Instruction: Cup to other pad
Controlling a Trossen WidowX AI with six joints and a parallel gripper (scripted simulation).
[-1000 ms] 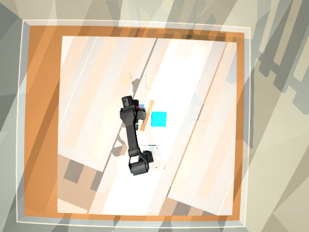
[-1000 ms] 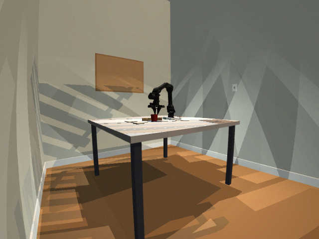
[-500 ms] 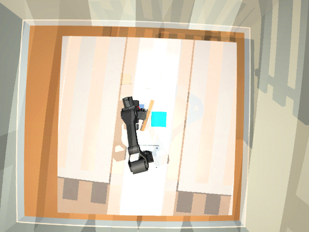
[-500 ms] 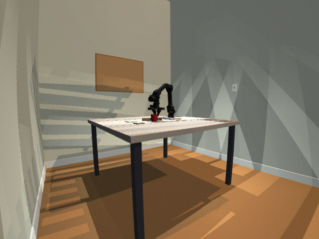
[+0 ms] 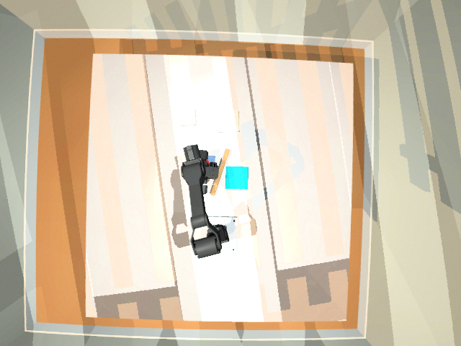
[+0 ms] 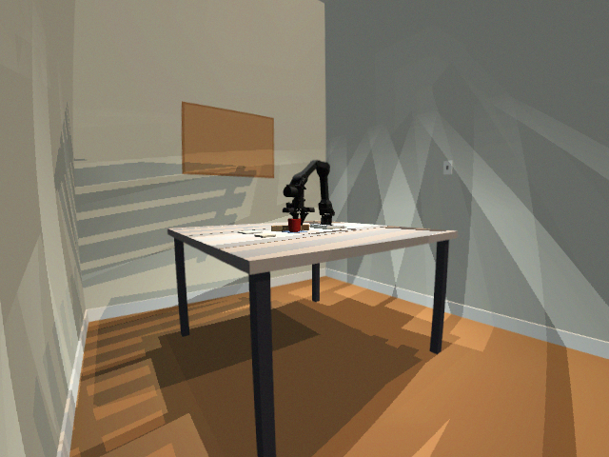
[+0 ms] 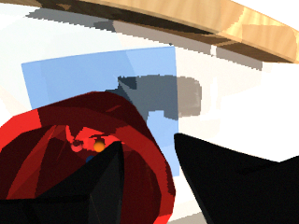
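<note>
The blue pad is 30 mm ahead of my gripper tip and 40 mm below it. Round my gripper tip: wooden bar 10 mm ahead, 80 mm to the right, 30 mm below; cyan pad 10 mm behind, 160 mm to the right, 40 mm below; cup 30 mm ahead.
</note>
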